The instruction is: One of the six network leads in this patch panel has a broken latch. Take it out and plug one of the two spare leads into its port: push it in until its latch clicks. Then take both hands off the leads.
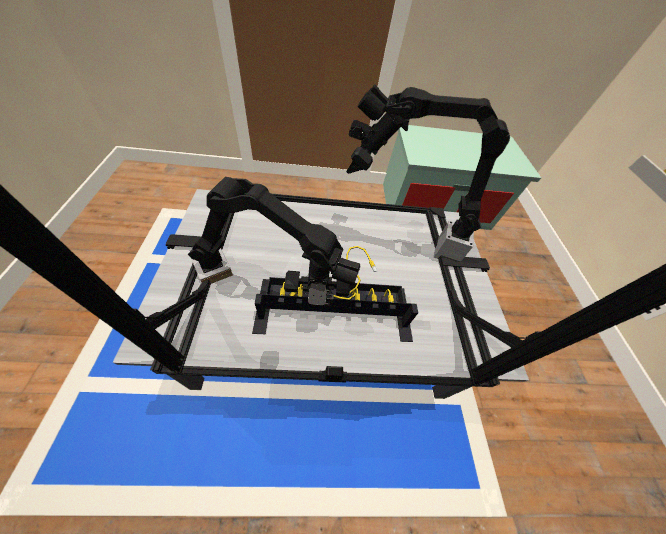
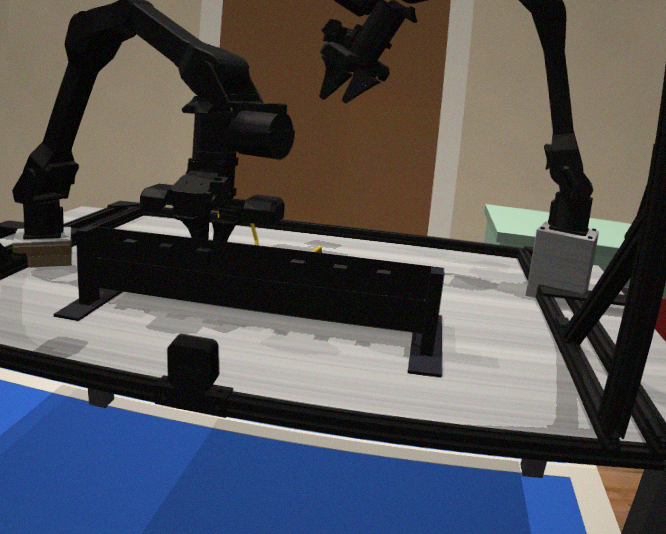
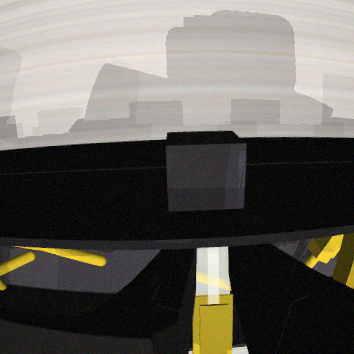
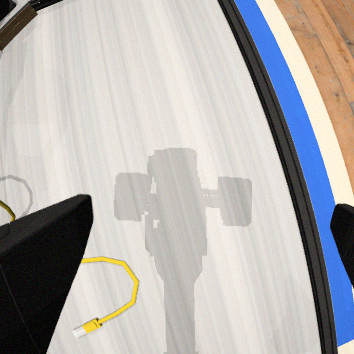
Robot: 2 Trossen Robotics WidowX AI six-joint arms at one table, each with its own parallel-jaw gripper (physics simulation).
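Pixels of known places: left gripper, fingertip midpoint: (image 2: 208, 266); right gripper, fingertip midpoint: (image 1: 351, 165) (image 2: 333, 100) (image 4: 219, 212); left arm's base, link origin: (image 1: 210, 262) (image 2: 42, 234); right arm's base, link origin: (image 1: 460, 233) (image 2: 569, 229).
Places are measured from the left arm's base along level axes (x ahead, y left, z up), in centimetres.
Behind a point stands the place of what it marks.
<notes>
The black patch panel (image 1: 363, 307) @(x 35.1, y -40.0, z 2.6 cm) (image 2: 278, 286) @(x 31.3, y -37.4, z 1.4 cm) (image 3: 88, 197) @(x 25.2, y -33.5, z 4.4 cm) stands across the middle of the table. Several yellow leads (image 1: 372, 294) @(x 39.1, y -38.6, z 4.7 cm) sit in its ports. My left gripper (image 1: 320, 294) @(x 23.9, y -29.6, z 2.1 cm) (image 2: 209, 233) is low at the panel's back, shut on a yellow lead with a clear plug (image 3: 212, 274) @(x 24.3, y -29.1, z 3.4 cm). The plug's tip meets the panel's edge below a grey port block (image 3: 205, 177) @(x 22.5, y -32.6, z 5.3 cm); how deep it sits is hidden. A spare yellow lead (image 1: 368, 260) @(x 51.7, y -23.0, z -3.6 cm) (image 4: 105, 316) @(x 52.5, y -21.6, z -3.8 cm) lies looped on the table behind the panel. My right gripper (image 1: 358, 161) @(x 52.1, y -1.8, z 24.5 cm) (image 2: 347, 87) (image 4: 219, 212) @(x 52.1, y -1.8, z 24.5 cm) hangs high above the table, open and empty.
A black frame (image 1: 331, 373) @(x 16.4, y -51.5, z 1.0 cm) (image 2: 384, 424) @(x 34.1, y -62.9, z -5.0 cm) rims the table, with a small block (image 2: 193, 360) @(x 17.4, y -52.7, z -0.4 cm) on its front rail. A green cabinet (image 1: 458, 164) stands behind at the right. The right arm's grey base (image 2: 561, 260) @(x 80.2, y -37.1, z 2.9 cm) sits at the right edge.
</notes>
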